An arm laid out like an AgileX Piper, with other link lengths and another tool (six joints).
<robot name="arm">
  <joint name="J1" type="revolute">
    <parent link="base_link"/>
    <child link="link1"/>
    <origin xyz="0 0 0.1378"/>
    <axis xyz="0 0 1"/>
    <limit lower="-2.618" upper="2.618"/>
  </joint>
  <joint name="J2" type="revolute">
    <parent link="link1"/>
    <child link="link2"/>
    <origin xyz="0 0 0"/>
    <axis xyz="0 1 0"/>
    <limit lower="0" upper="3.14"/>
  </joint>
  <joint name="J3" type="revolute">
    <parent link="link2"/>
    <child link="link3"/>
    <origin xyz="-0.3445 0 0.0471"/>
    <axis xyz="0 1 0"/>
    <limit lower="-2.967" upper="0"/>
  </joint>
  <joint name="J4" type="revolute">
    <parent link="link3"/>
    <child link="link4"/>
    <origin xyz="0.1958 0 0.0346"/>
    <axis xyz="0.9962 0 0.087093"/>
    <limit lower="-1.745" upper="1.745"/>
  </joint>
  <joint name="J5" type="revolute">
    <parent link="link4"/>
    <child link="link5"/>
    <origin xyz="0 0 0"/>
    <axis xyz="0 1 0"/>
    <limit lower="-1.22" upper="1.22"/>
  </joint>
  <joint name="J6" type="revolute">
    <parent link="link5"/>
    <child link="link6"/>
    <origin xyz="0.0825 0 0.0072"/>
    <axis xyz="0.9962 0 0.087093"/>
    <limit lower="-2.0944" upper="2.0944"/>
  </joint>
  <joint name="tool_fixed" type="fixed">
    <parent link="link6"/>
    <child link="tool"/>
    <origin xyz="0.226 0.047 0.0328" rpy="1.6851 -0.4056 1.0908"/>
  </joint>
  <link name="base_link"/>
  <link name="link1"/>
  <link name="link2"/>
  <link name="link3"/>
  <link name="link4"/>
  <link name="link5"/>
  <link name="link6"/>
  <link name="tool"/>
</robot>
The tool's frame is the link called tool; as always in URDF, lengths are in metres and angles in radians.
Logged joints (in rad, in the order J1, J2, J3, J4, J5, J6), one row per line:
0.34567, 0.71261, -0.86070, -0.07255, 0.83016, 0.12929
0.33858, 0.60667, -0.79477, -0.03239, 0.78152, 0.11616
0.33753, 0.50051, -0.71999, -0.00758, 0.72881, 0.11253
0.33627, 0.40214, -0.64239, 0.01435, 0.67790, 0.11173
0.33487, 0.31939, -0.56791, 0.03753, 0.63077, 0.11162
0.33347, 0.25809, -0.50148, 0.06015, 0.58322, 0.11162
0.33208, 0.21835, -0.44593, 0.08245, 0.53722, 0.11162
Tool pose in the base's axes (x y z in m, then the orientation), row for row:
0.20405, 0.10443, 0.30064, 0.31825, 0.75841, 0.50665, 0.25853
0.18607, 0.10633, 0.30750, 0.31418, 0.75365, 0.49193, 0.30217
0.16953, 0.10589, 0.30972, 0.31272, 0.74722, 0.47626, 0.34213
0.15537, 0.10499, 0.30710, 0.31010, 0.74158, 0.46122, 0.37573
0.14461, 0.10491, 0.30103, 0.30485, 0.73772, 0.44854, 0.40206
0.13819, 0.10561, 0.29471, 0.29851, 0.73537, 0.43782, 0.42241
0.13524, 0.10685, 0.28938, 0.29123, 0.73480, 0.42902, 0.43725
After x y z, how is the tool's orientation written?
As a quaternion, w x y z.
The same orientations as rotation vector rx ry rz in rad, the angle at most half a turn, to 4 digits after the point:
1.9951, 1.3328, 0.6801
1.9865, 1.2967, 0.7965
1.9710, 1.2563, 0.9025
1.9587, 1.2182, 0.9924
1.9535, 1.1878, 1.0647
1.9535, 1.1630, 1.1221
1.9591, 1.1438, 1.1658

